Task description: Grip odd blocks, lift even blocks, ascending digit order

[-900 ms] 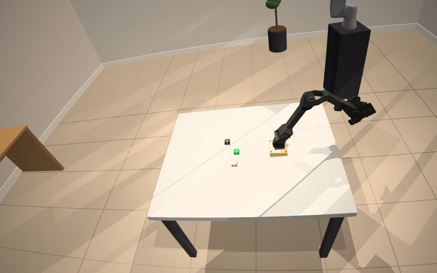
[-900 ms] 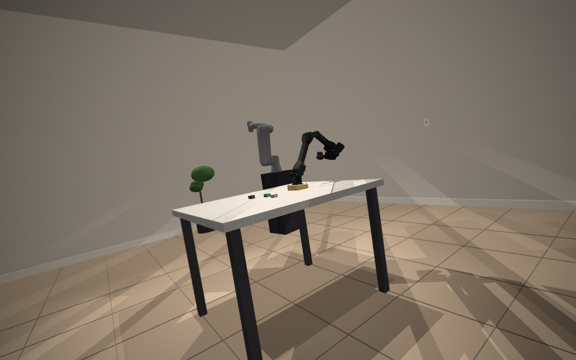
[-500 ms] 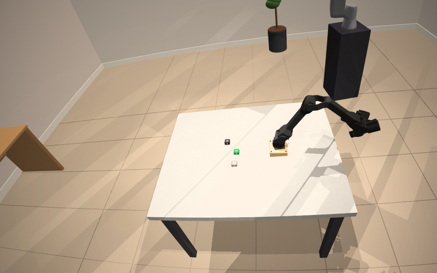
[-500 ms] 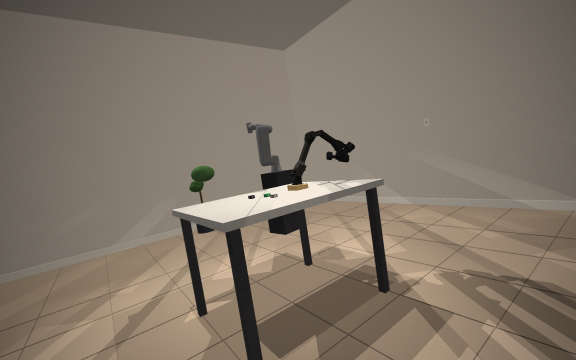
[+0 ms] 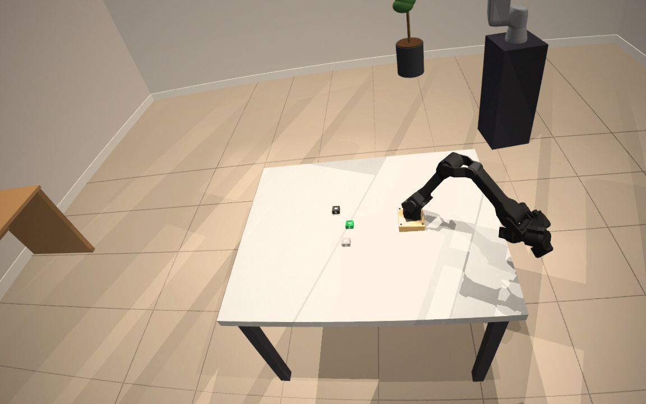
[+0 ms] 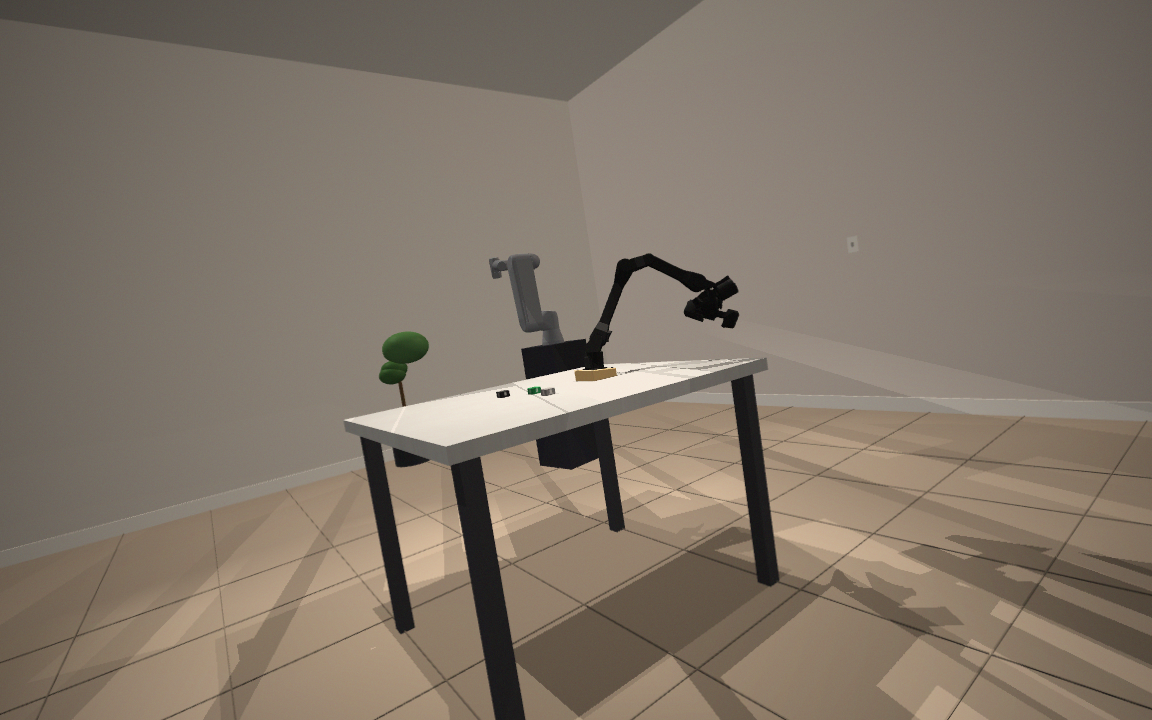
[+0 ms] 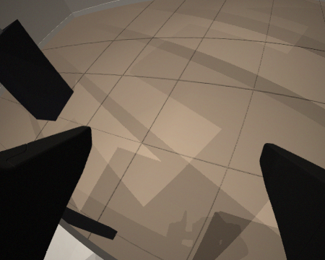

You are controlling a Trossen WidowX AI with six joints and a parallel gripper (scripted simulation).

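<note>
The green block lies 670 mm ahead of my gripper tip, 280 mm to the right of it and 110 mm below it. From my gripper tip the other things lie so: grey block 690 mm ahead, 180 mm to the right, 110 mm below; black block 720 mm ahead, 380 mm to the right, 110 mm below.
</note>
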